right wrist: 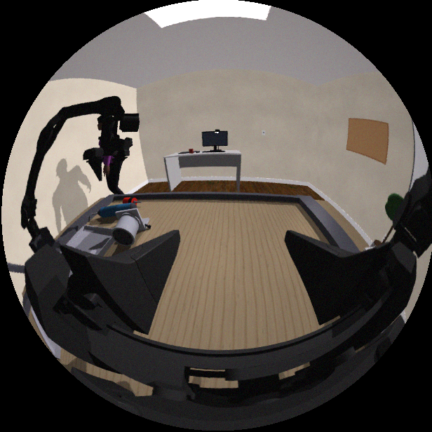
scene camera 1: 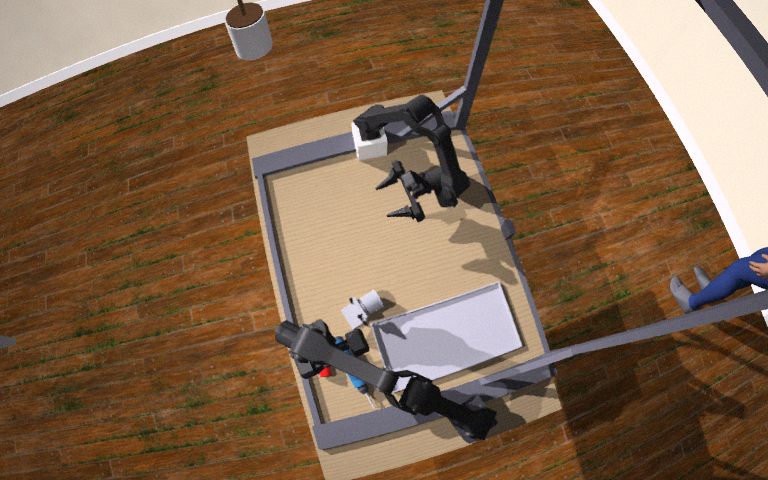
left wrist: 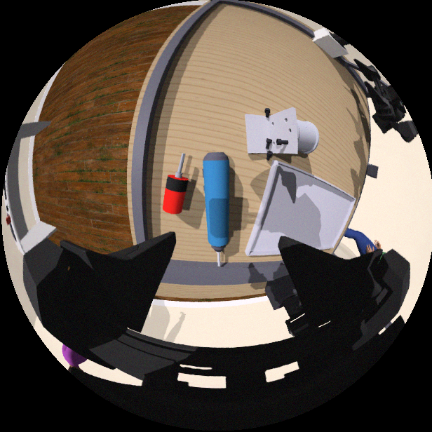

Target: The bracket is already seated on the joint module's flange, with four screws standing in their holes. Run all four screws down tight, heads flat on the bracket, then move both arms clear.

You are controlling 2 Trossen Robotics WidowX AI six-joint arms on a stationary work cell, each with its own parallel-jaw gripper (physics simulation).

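Places are measured from the left arm's base along level axes (x ahead, y left, z up), in metres.
Where they show: right gripper, fingertip midpoint: [scene camera 1: 381,202]; left arm's base, origin of the base link: [scene camera 1: 474,420]; right arm's base, origin of the base link: [scene camera 1: 369,131].
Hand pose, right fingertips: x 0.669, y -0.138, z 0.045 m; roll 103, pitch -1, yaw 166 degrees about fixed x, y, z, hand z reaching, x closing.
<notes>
Each offset is from my right fingertips to the top centre of the thing.
The joint module @(0.212 m back, 0.185 m left, 0.071 m down) [scene camera 1: 370,303] [left wrist: 307,136] [right wrist: 126,232] lies on its side on the table, with the white bracket @(0.211 m back, 0.235 m left, 0.067 m down) [scene camera 1: 353,314] [left wrist: 257,135] at its flange end. Black screws [left wrist: 282,142] [left wrist: 267,112] show at the bracket in the left wrist view; whether their heads sit flat I cannot tell. The blue driver @(0.359 m back, 0.336 m left, 0.091 m down) [scene camera 1: 355,382] [left wrist: 217,200] [right wrist: 115,210] lies on the table, its bit toward the frame beam. My left gripper [scene camera 1: 334,353] [left wrist: 228,239] is open and empty above it, pointing down. My right gripper [scene camera 1: 382,202] [right wrist: 234,235] is open and empty, well away from the module.
A red and black tool @(0.277 m back, 0.392 m left, 0.103 m down) [scene camera 1: 325,371] [left wrist: 172,200] [right wrist: 130,200] with a grey shaft lies beside the driver. A shallow grey tray @(0.425 m back, 0.043 m left, 0.121 m down) [scene camera 1: 481,325] [left wrist: 330,220] lies close to the module. A white box @(0.252 m ahead, 0.124 m right, 0.046 m down) [scene camera 1: 370,148] stands by the far beam. Raised beams [scene camera 1: 311,148] [left wrist: 145,135] border the table.
</notes>
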